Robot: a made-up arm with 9 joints.
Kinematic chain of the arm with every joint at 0, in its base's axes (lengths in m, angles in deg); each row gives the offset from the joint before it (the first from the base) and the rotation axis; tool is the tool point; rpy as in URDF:
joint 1: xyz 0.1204 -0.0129 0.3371 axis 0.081 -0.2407 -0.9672
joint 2: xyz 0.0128 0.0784 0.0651 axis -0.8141 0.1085 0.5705
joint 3: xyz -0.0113 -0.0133 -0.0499 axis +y
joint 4: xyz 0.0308 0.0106 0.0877 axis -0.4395 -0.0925 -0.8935
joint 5: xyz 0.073 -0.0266 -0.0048 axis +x
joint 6: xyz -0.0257 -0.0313 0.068 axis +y
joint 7: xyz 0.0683 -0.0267 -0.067 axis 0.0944 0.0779 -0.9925
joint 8: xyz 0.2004 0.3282 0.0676 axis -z
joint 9: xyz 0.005 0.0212 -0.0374 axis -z
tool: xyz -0.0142 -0.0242 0.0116 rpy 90 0 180
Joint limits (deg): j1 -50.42..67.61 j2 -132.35..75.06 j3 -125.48..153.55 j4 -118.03..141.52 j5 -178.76..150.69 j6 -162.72..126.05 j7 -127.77..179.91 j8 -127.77..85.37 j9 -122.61..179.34
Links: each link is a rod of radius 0.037 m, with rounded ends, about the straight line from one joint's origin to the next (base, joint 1, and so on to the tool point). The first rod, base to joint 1, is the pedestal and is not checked.
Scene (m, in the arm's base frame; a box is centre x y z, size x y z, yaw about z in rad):
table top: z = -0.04
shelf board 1: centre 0.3 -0.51 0.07 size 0.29 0.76 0.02 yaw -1
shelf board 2: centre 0.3 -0.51 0.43 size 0.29 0.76 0.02 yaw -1
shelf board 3: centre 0.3 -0.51 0.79 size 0.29 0.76 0.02 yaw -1
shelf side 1: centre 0.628 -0.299 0.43 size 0.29 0.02 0.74 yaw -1
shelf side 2: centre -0.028 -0.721 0.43 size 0.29 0.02 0.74 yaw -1
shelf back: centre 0.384 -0.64 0.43 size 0.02 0.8 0.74 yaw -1
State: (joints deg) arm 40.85 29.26 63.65 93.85 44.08 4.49 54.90 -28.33 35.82
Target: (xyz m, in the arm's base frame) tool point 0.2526 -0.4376 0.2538
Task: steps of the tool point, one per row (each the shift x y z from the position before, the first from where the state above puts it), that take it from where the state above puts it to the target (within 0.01 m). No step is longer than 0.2 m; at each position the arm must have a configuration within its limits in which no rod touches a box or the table.
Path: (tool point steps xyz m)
1: -0.0052 0.0314 -0.0165
2: -0.0226 0.0394 -0.0008
3: -0.0354 0.0467 0.0086
4: -0.0453 0.0516 0.0087
5: -0.0307 -0.0549 -0.1806
6: -0.0094 0.0415 -0.1789
7: 0.0329 -0.0402 -0.0059
8: 0.0319 -0.0405 -0.0054
9: 0.0264 -0.0414 0.0006
10: 0.0147 -0.0428 0.0107

